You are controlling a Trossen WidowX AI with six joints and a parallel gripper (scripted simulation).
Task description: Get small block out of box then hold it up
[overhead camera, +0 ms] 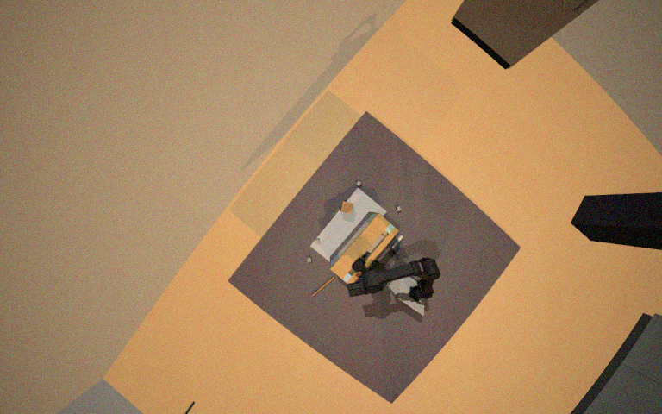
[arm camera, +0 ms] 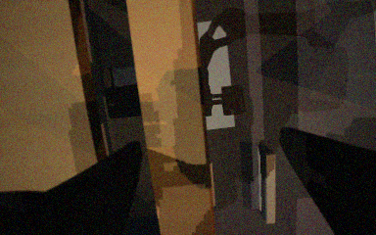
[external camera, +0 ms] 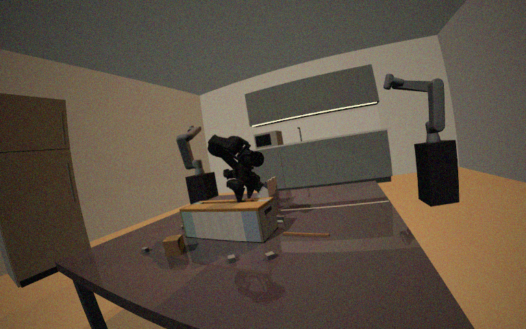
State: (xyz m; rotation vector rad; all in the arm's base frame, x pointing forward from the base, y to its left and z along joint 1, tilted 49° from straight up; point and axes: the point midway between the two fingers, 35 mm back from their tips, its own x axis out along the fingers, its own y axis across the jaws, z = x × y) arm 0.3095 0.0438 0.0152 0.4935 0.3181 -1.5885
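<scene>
The box lies 6 cm to the right of my gripper tip, 6 cm below it and 3 cm ahead of it. The rest, counted from my gripper tip: thin orange stick: 26 cm to the left, 12 cm below, 11 cm ahead; then orange block: 26 cm ahead, 19 cm to the right, 9 cm below.
</scene>
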